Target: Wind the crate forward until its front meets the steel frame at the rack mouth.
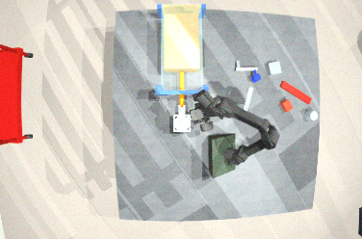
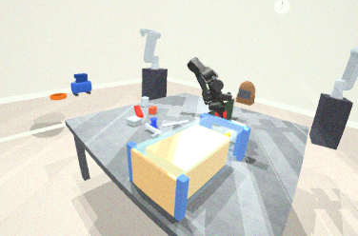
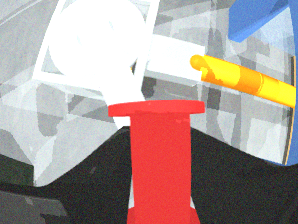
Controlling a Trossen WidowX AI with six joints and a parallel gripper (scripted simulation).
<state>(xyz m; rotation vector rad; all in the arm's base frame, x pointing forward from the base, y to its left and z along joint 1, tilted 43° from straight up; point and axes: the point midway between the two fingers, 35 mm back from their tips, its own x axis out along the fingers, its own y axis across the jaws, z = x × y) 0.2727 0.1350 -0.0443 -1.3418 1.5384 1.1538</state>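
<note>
The blue frame lies 11 cm ahead of my gripper tip, 5 cm to the left of it and 3 cm below it. Also, from my gripper tip: white bar: 32 cm to the right, 13 cm below, 1 cm behind; then white winch: 10 cm below, 7 cm to the left, 6 cm behind; then winch handle with red grip: 3 cm below, 2 cm to the left, 2 cm behind.
</note>
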